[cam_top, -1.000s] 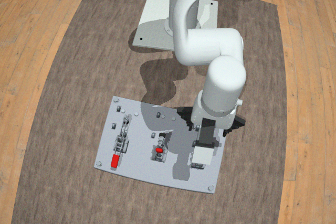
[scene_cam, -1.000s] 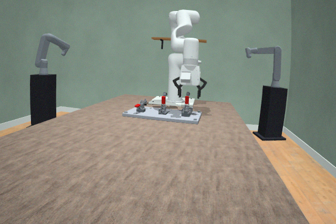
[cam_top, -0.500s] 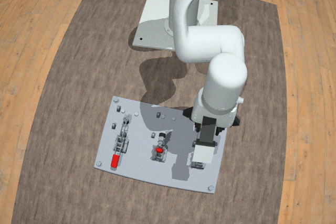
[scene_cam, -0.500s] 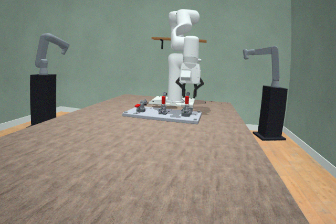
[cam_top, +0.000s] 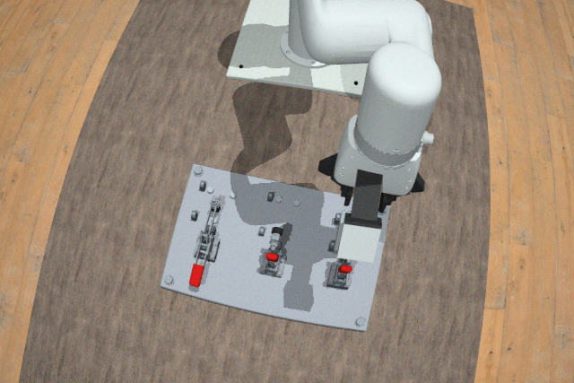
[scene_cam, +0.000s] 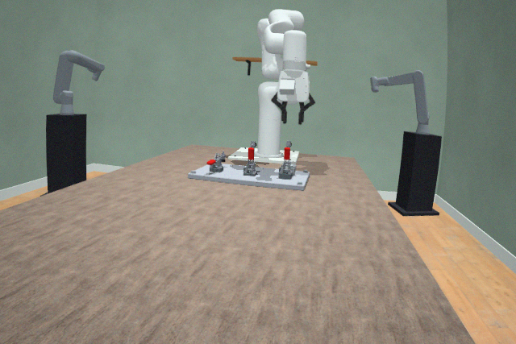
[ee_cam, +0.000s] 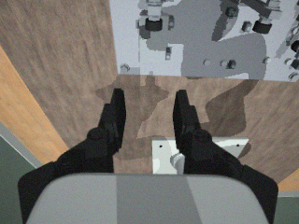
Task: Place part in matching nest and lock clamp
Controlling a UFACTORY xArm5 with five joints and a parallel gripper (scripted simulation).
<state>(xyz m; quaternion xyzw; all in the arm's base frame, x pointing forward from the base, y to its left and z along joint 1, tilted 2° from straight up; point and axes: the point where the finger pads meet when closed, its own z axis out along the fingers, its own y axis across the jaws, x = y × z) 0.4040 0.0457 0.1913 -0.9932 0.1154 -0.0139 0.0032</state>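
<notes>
My hand is 190 mm above the grey fixture plate, 120 mm to the left of it and 10 mm short of it.
</notes>
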